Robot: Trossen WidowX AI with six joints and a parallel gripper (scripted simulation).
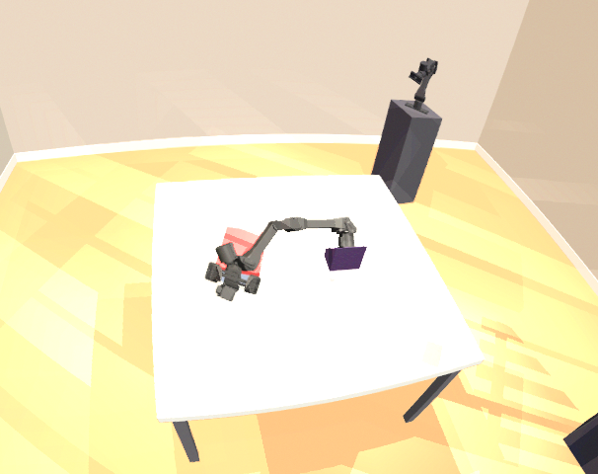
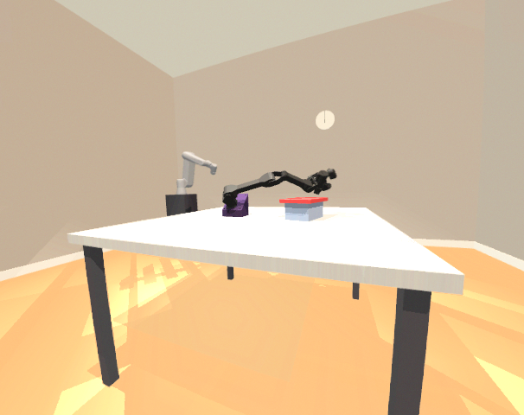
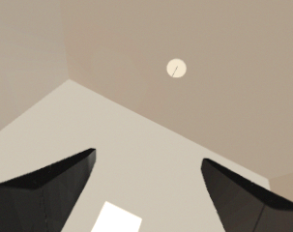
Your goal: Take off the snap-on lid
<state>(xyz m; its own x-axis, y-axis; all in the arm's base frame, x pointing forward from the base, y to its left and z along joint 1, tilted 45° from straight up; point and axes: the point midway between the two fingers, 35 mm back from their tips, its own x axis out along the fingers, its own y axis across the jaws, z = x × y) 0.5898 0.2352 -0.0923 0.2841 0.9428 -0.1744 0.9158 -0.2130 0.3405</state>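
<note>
My gripper tip is 320 mm to the left of the red lid, 180 mm above it and 120 mm past it. From my gripper tip the other things lie so: pale blue storage box: 320 mm to the right, 230 mm below, 120 mm behind.
</note>
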